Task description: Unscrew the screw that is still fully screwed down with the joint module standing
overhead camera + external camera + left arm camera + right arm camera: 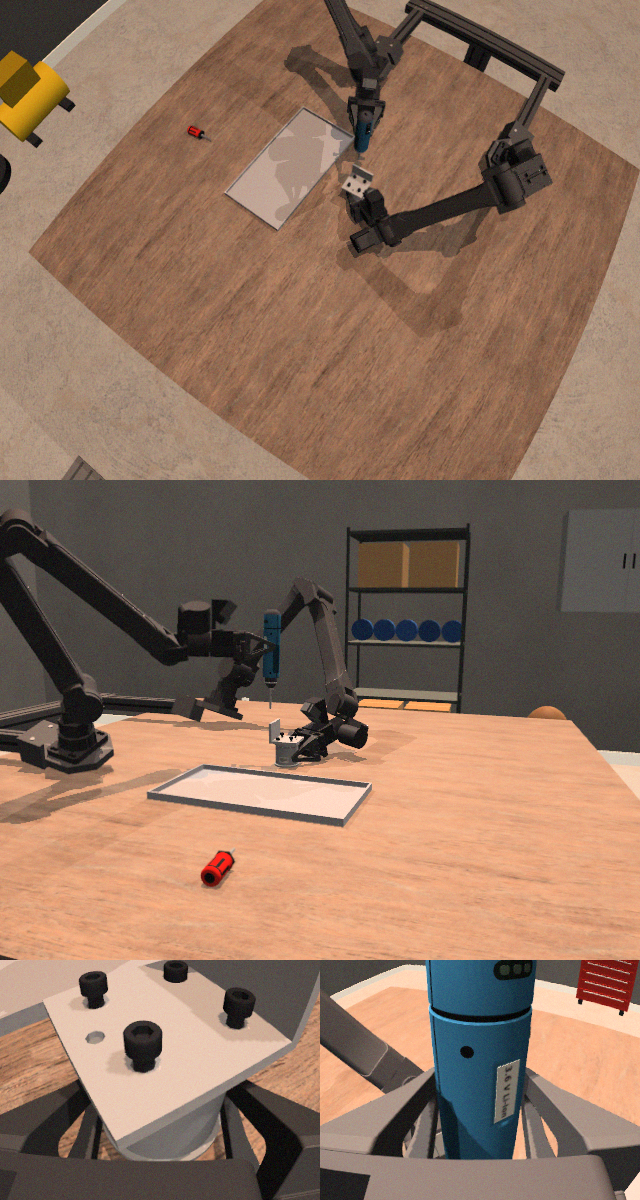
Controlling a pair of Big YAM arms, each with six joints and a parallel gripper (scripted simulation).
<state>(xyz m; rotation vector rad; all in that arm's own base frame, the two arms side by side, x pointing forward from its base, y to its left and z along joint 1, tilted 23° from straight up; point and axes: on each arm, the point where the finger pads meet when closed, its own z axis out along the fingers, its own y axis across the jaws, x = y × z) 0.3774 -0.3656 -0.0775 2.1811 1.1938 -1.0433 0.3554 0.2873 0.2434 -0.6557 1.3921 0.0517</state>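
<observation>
Right now my left hand is 1 cm below the joint module. Also, from my left hand: shallow grey tray: 22 cm to the right, 6 cm ahead, 2 cm below; pale l-shaped bracket: 5 cm above; red manual screwdriver: 55 cm to the right, 18 cm ahead, 1 cm below.
</observation>
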